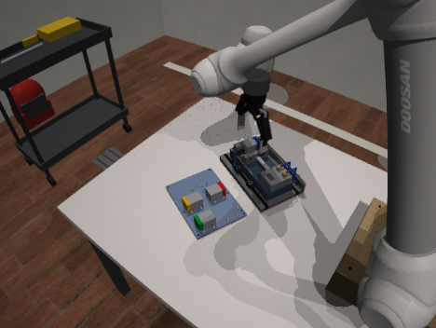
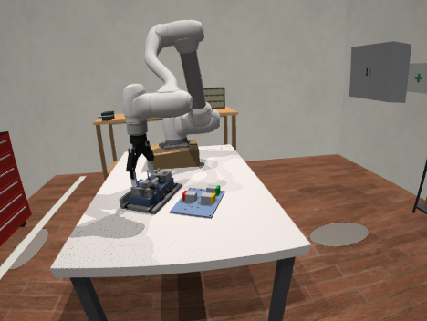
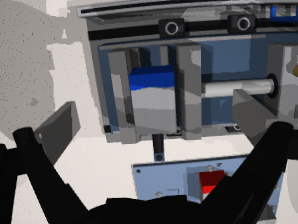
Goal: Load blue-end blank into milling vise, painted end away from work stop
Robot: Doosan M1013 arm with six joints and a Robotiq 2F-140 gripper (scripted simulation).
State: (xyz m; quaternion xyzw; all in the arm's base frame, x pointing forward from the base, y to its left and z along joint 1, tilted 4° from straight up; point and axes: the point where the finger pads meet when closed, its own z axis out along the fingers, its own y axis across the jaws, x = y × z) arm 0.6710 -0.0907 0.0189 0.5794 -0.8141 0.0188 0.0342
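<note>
Right now my hand is 4 cm above the blue-ended blank. Also, from my hand: vise: 10 cm below, 7 cm behind, 2 cm to the left; then red-ended blank: 21 cm to the left, 11 cm below, 1 cm behind; then infeed plate: 25 cm to the left, 13 cm below.
</note>
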